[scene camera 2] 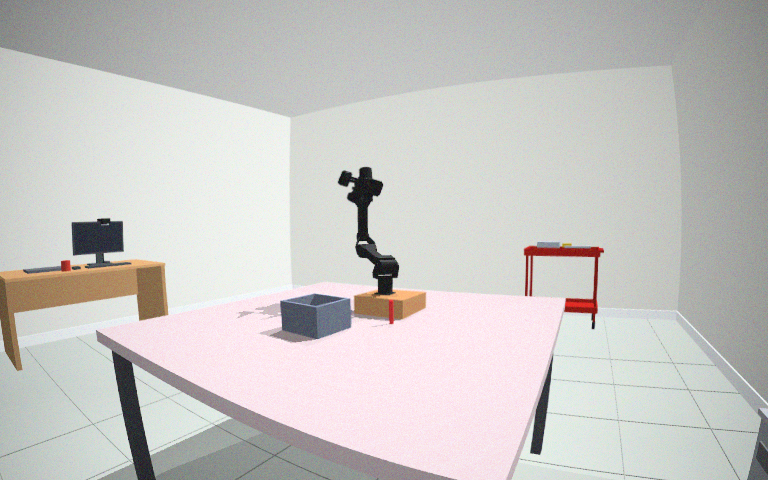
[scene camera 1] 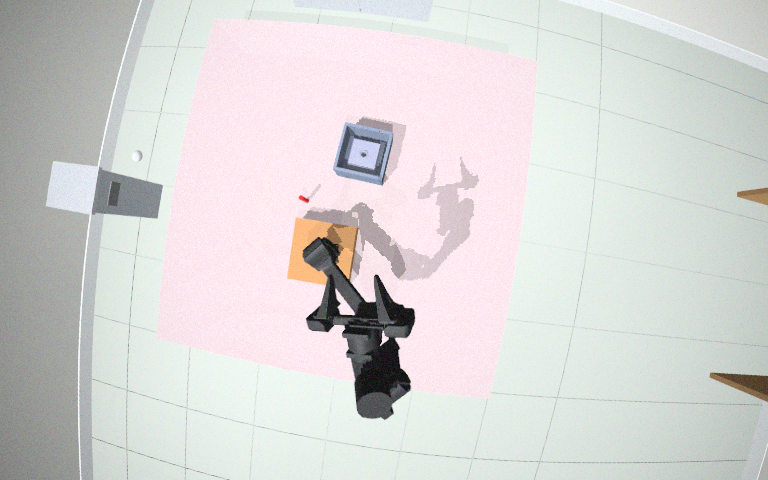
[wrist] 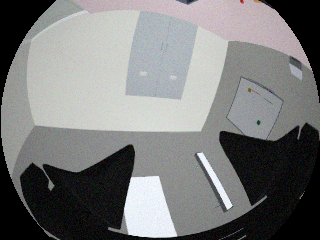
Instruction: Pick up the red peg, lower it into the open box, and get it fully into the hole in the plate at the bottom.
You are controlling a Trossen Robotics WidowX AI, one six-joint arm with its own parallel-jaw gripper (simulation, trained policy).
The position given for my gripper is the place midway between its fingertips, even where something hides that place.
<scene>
I see my gripper (scene camera 1: pixel 352 275), a blue-grey box (scene camera 2: pixel 316 315) and a pale plate (scene camera 1: pixel 357 160).
The blue-grey box is seen too in scene camera 1 (scene camera 1: pixel 350 131). My gripper is seen too in scene camera 2 (scene camera 2: pixel 354 176) and in the wrist view (wrist: pixel 178 143). Scene camera 2 does not show the pale plate, which is hidden by the blue-grey box. The wrist view misses the pale plate: it is out of frame.
</scene>
